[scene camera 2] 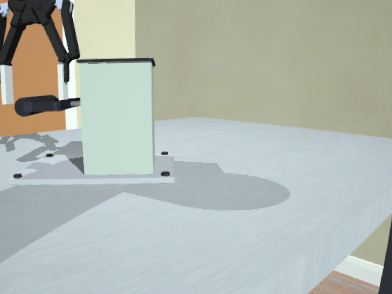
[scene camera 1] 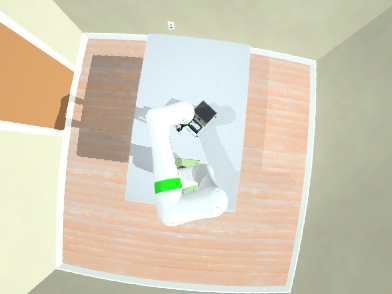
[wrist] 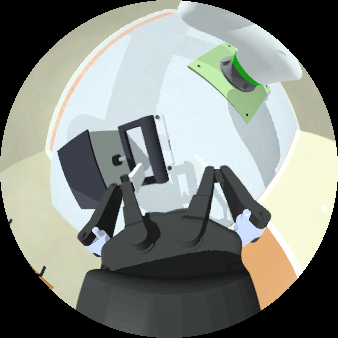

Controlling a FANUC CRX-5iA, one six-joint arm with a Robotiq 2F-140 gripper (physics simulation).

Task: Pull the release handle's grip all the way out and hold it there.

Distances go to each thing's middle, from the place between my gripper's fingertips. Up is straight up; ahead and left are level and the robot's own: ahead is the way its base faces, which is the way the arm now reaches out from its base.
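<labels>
Base plate (wrist: 135, 138): my hand 10 cm above it, 8 cm to the left of it, 9 cm short of it.
</labels>
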